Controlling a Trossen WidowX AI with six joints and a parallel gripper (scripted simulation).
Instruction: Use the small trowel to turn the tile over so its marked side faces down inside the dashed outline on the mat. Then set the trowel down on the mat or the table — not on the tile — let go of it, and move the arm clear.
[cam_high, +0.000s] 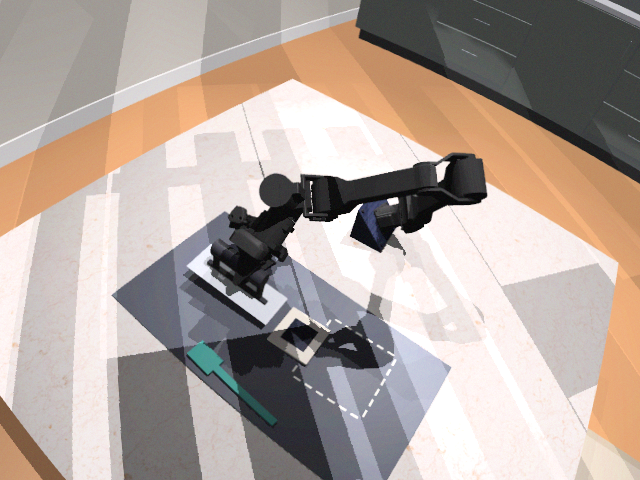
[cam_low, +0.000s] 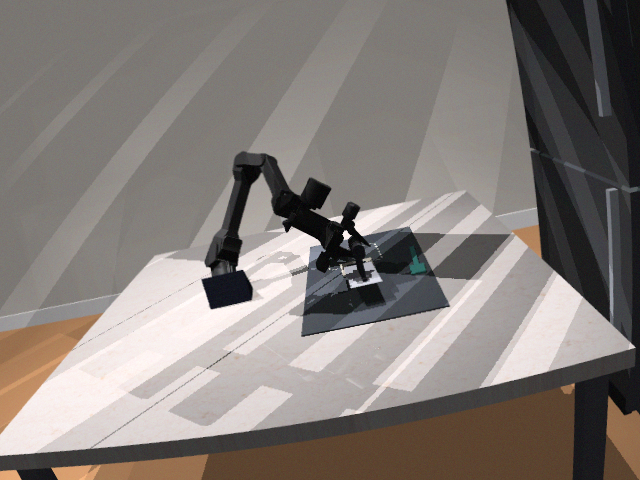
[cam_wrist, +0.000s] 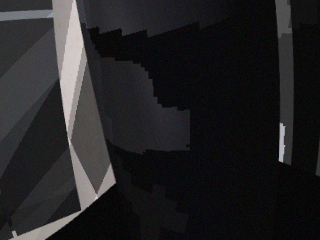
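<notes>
Right now the mat is 2 cm behind my gripper tip, 10 cm to the left of it and 11 cm below it. The rest, counted from my gripper tip: tile (4 cm behind, 13 cm to the left, 9 cm below); teal trowel (12 cm ahead, 9 cm to the left, 9 cm below).
</notes>
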